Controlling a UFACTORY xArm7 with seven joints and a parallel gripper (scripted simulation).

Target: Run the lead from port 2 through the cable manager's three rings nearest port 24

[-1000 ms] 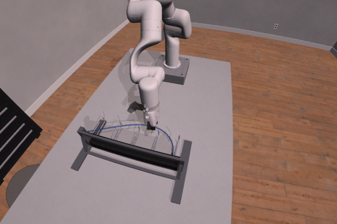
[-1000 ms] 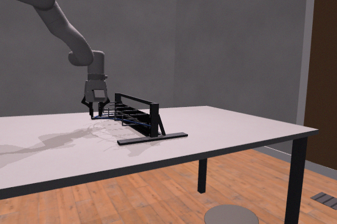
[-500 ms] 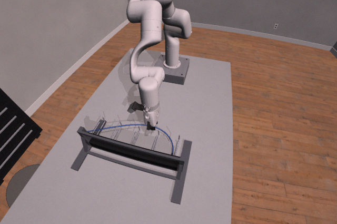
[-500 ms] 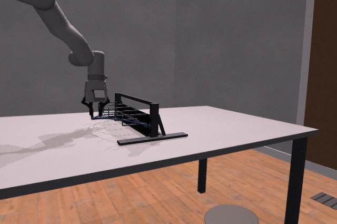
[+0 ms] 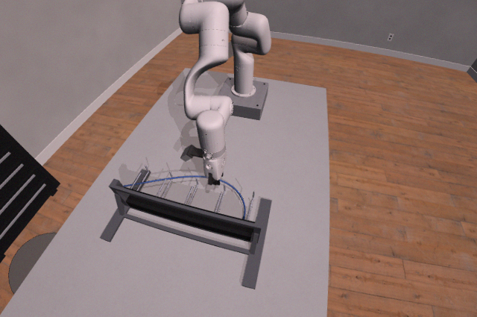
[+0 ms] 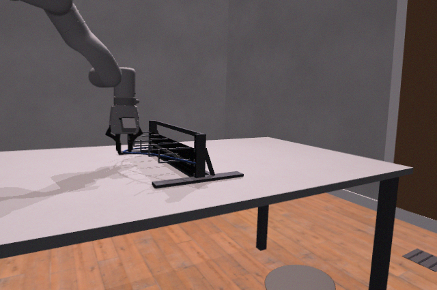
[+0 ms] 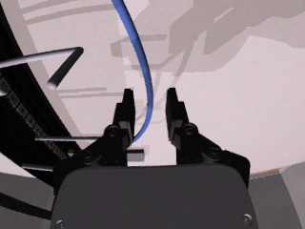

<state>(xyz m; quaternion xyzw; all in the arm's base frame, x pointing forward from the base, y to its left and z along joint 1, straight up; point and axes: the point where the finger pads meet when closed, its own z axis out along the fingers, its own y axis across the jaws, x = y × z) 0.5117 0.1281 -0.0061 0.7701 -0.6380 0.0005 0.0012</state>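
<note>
Right now my hand is 17 cm short of the rack and 3 cm to the left of it.
</note>
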